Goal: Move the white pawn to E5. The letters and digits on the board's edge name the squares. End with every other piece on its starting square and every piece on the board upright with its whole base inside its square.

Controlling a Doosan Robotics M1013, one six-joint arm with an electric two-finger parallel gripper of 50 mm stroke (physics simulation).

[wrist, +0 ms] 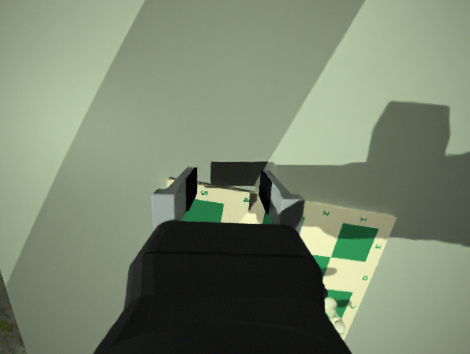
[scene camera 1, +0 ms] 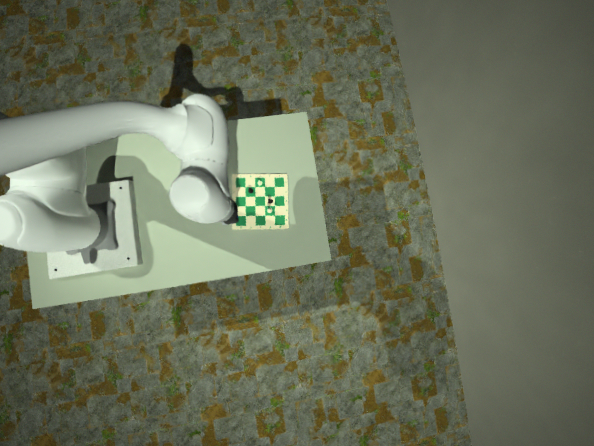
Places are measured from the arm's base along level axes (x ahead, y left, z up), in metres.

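Pixels of known places: gripper, fingertip midpoint: [wrist: 228, 181]; arm's base at its link origin: [scene camera 1: 92, 227].
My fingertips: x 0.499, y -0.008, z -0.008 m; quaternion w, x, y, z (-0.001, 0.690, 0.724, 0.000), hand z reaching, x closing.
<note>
Ahead of a thing's pixels: the offset from my fingertips to its top centre. "*": to the spot under its first point. Level surfaces: height alone.
The green-and-cream board @(* 0.033 m ahead, 0.152 m left, 0.015 m down) [scene camera 1: 234, 177] [wrist: 385, 218] has its E edge at the left in the scene view. A white piece @(0.131 m ahead, 0.119 m left, 0.017 m up) [scene camera 1: 259, 183] [wrist: 334, 311] stands on C1; another white piece @(0.158 m ahead, 0.006 m left, 0.029 m up) [scene camera 1: 270, 210] stands on B4. They are too small or partly hidden to tell which is the pawn. Black pieces @(0.092 m ahead, 0.092 m left, 0.017 m up) [scene camera 1: 251, 190] @(0.164 m ahead, 0.043 m left, 0.017 m up) [scene camera 1: 270, 201] stand on D2 and B3. The green E5 square @(* 0.045 m ahead, 0.021 m right, 0.015 m down) [scene camera 1: 241, 220] [wrist: 204, 210] bears no visible piece. My gripper [scene camera 1: 233, 217] [wrist: 228, 181] is open and empty, above the board's E edge near E5 and E4. Its body hides much of the board in the wrist view.
The board lies on a pale green table top @(0.021 m down) [scene camera 1: 280, 145] [wrist: 150, 125]. The arm [scene camera 1: 200, 195] reaches in from the left, beside the board. Its white base plate [scene camera 1: 127, 225] is farther left. Shadows of the arm and gripper fall across the table and part of the board.
</note>
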